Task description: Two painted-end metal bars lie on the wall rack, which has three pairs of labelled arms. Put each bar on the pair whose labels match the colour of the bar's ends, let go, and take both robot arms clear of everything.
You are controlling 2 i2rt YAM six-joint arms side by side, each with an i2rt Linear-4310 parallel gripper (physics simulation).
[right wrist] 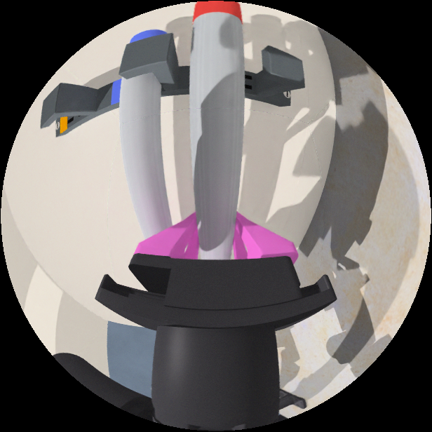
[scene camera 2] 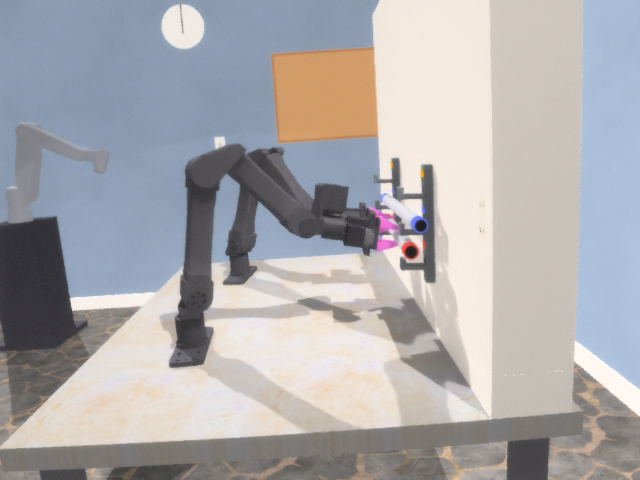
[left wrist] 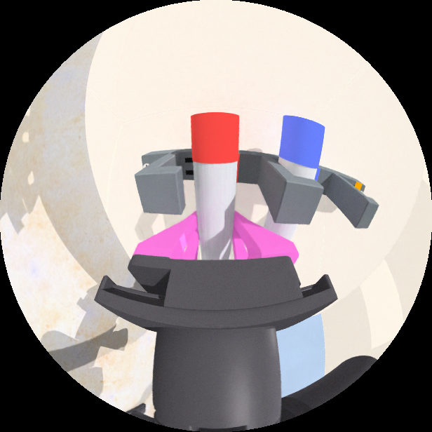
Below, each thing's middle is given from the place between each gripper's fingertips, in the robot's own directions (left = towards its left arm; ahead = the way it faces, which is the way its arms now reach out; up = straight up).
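Labels:
Blue-ended bar (right wrist: 140, 96): my left hand is 60 mm below it and 160 mm to the left of it. Red-ended bar (right wrist: 216, 69): 10 mm above my left hand, 170 mm to the right of it, 20 mm behind it.
Red-ended bar: 60 mm to the left of my right hand and 20 mm behind it. Blue-ended bar: 60 mm above my right hand, 80 mm to the left of it, 10 mm behind it.

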